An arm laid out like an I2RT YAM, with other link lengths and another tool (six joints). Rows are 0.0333 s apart.
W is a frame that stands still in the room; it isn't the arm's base.
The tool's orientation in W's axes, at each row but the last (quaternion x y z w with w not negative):
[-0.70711, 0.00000, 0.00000, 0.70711]
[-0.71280, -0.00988, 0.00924, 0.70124]
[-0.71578, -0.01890, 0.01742, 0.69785]
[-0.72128, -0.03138, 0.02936, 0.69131]
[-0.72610, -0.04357, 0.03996, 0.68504]
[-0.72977, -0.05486, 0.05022, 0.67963]
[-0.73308, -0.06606, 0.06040, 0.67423]
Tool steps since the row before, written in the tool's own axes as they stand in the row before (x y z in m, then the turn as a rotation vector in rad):
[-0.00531, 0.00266, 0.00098, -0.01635, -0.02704, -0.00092]
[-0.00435, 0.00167, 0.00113, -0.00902, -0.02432, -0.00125]
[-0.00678, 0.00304, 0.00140, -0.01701, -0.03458, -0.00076]
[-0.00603, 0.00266, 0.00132, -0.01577, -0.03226, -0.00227]
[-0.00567, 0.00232, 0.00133, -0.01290, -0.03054, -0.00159]
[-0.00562, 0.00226, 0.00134, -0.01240, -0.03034, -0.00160]
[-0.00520, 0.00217, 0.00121, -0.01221, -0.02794, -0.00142]
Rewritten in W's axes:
[-0.00531, 0.00098, -0.00266, -0.01635, -0.00092, 0.02704]
[-0.00438, 0.00098, -0.00169, -0.00901, -0.00110, 0.02433]
[-0.00683, 0.00097, -0.00308, -0.01704, -0.00076, 0.03456]
[-0.00611, 0.00068, -0.00272, -0.01567, -0.00225, 0.03231]
[-0.00577, 0.00052, -0.00240, -0.01288, -0.00134, 0.03056]
[-0.00573, 0.00033, -0.00236, -0.01238, -0.00129, 0.03036]
[-0.00530, 0.00008, -0.00227, -0.01219, -0.00128, 0.02795]

